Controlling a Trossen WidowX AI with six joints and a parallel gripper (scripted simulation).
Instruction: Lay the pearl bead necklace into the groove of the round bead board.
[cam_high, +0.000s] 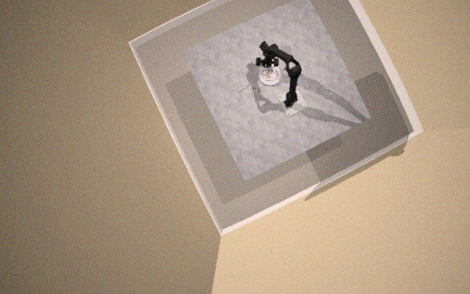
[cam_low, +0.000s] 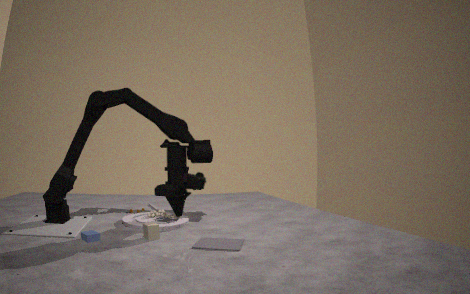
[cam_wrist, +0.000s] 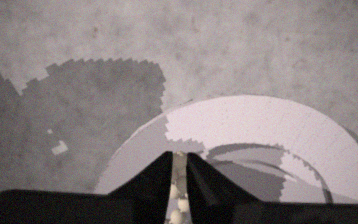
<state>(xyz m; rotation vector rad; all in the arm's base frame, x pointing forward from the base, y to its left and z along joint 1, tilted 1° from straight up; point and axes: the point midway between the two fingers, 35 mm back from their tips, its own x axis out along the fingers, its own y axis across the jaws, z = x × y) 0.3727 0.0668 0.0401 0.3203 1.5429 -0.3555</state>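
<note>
Right now the round bead board is 70 mm behind my gripper tip, 10 mm to the right of it and 10 mm below it. From my gripper tip the other things lie so: flat grey plate: 240 mm to the right, 80 mm ahead, 10 mm below; cream cube: 180 mm to the right, 70 mm behind; blue block: 220 mm behind, 210 mm to the right, 10 mm below.
</note>
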